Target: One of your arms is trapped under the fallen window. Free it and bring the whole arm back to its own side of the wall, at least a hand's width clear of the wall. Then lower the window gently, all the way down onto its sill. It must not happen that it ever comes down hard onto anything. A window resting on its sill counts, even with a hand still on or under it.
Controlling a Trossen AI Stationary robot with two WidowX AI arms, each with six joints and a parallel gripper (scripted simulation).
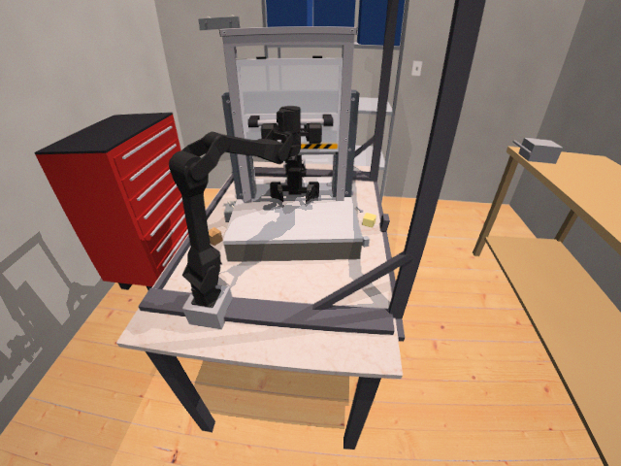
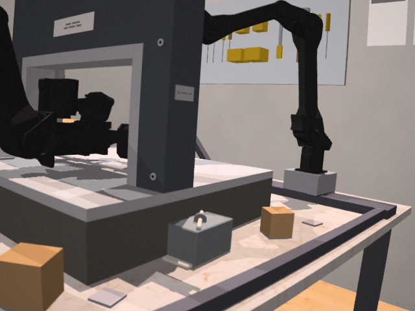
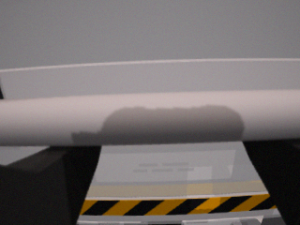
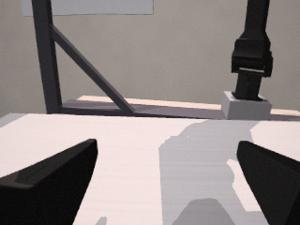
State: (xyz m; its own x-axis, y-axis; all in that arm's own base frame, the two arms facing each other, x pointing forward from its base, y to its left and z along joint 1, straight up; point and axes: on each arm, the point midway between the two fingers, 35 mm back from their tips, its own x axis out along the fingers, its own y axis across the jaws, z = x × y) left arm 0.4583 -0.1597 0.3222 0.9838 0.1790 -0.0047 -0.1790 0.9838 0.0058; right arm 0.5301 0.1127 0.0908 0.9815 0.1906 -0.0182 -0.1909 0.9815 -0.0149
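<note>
The window sash lies 60 mm above my left hand, 40 mm to the right of it and 10 mm ahead of it. Also, from my left hand: brown cube: 370 mm below, 280 mm ahead, 150 mm to the left; yellow cube: 370 mm below, 290 mm behind, 80 mm to the right.
</note>
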